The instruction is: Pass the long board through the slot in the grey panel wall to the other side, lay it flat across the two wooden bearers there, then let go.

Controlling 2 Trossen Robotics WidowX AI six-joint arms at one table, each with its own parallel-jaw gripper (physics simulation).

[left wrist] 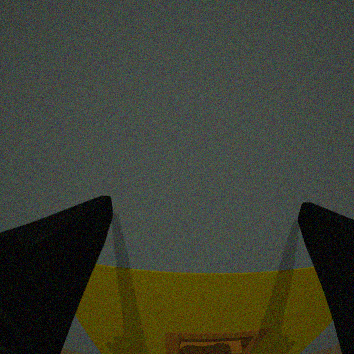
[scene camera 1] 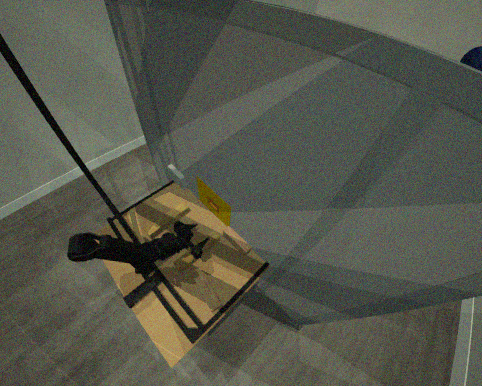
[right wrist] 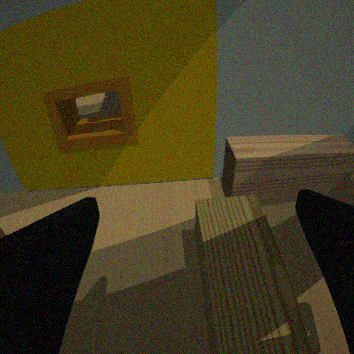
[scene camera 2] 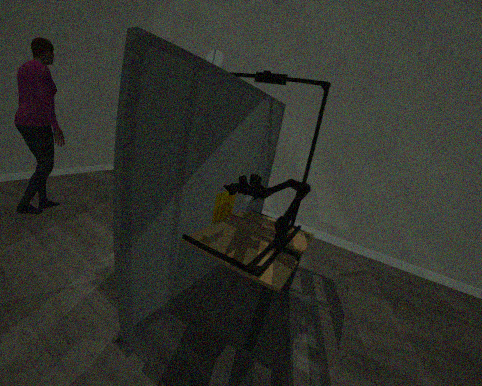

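Note:
The grey panel wall (scene camera 1: pixel 325 150) (scene camera 2: pixel 155 130) (right wrist: pixel 290 75) carries a yellow plate (scene camera 1: pixel 204 192) (scene camera 2: pixel 223 209) (left wrist: pixel 220 297) (right wrist: pixel 175 125) around the slot, whose orange-brown frame (left wrist: pixel 172 345) (right wrist: pixel 90 86) shows. The long ridged board (right wrist: pixel 235 250) runs from the lower edge of the right wrist view towards the wall, its end between the finger outlines. My right gripper (scene camera 1: pixel 201 234) (right wrist: pixel 200 204) is open above the board, holding nothing. My left gripper (scene camera 2: pixel 230 188) (left wrist: pixel 209 210) is open and empty, facing the wall above the slot. I cannot make out the two bearers.
A reddish wooden block (right wrist: pixel 295 172) lies near the wall, right of the yellow plate in the right wrist view. Black rails and a post (scene camera 1: pixel 60 132) (scene camera 2: pixel 316 135) stand at the wooden tables (scene camera 1: pixel 172 350) (scene camera 2: pixel 275 277). A person (scene camera 2: pixel 37 95) stands beyond the wall.

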